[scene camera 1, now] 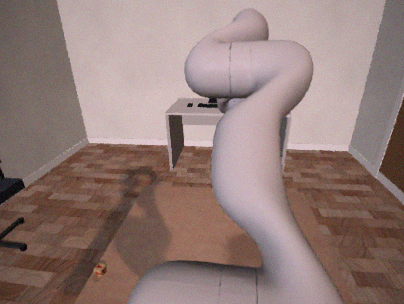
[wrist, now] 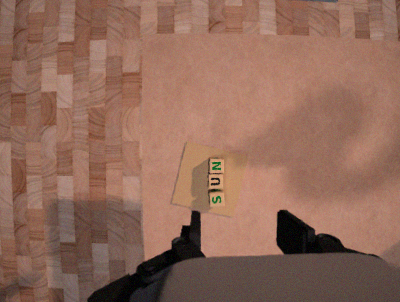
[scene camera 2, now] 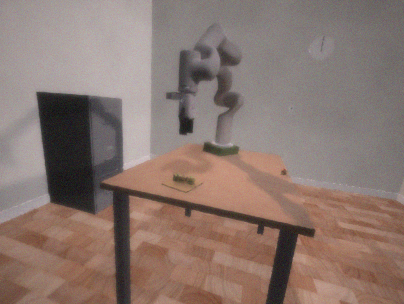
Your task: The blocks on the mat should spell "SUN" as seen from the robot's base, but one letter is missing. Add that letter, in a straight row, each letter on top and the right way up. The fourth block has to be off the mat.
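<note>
The mat is a thin yellowish square on the table. On it three letter blocks stand in one straight row: the green N block, the dark U block and the green S block, letters on top and all turned the same way. The row also shows small in scene camera 2. A fourth block with red marks lies off the mat, near the table's edge. My gripper is open and empty, high above the table; the arm hides the mat in scene camera 1.
The wooden table carries the arm's green base. A dark cabinet stands beyond the table. A white desk stands on the floor farther off, and part of a black chair shows at the left. The arm's shadow falls across the table.
</note>
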